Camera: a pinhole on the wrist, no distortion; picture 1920 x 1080 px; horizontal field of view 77.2 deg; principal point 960.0 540.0 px. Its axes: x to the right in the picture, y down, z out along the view. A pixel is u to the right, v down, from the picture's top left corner.
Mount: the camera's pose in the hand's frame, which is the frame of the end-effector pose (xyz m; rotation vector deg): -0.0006 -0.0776 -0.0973 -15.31 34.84 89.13
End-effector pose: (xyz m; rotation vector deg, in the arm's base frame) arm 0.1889 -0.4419 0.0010 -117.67 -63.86 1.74
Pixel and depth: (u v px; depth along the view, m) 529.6 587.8 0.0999
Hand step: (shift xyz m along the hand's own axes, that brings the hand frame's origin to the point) 0.0182 -0.0552 0.0048
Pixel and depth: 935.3 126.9 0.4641
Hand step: 0.2461 0.1551 0.2575
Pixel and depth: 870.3 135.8 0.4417
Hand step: 0.2332 0.1237 0.2535
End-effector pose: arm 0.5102 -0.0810 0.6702 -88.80 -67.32 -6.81
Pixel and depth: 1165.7 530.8 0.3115
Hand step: 0.0573 0.1318 0.1322
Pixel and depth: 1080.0 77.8 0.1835
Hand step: 0.1022 0.0330 0.0299
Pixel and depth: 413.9 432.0 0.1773
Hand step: 0.0568 -0.0529 0.0878
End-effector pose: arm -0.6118 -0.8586 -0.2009 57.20 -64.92 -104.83
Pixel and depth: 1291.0 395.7 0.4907
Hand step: 0.1397 0.2944 0.2259
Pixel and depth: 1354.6 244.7 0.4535
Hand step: 0.1824 0.2852 0.1767
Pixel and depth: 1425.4 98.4 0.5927
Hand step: 0.3058 0.4244 0.2273
